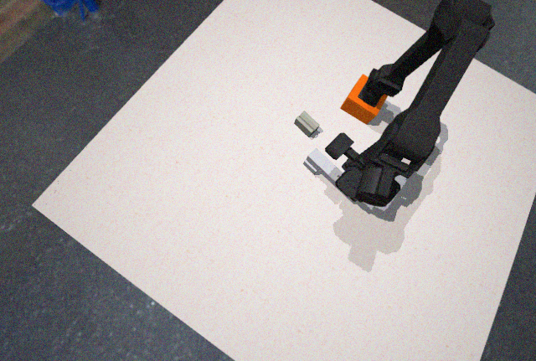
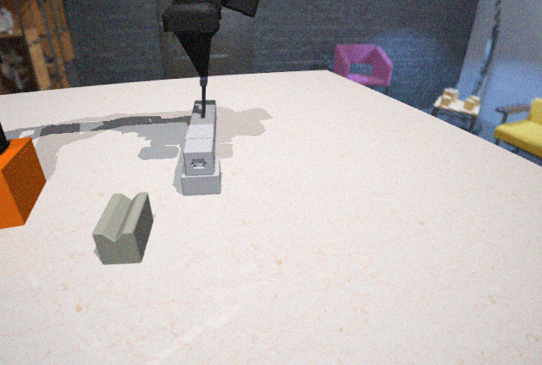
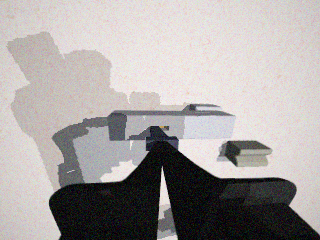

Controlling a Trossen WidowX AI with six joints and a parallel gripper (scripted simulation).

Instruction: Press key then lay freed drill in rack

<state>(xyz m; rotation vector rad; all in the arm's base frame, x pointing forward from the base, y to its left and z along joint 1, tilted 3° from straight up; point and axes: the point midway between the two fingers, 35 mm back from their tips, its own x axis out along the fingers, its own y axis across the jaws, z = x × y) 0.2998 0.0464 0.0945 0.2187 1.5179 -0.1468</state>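
Now: the dark key 3 cm below my gripper tip. Also, from my gripper tip: grey v-notched rack (17 cm to the right, 12 cm behind, 11 cm below); drill (8 cm below, 5 cm to the right, 2 cm behind).
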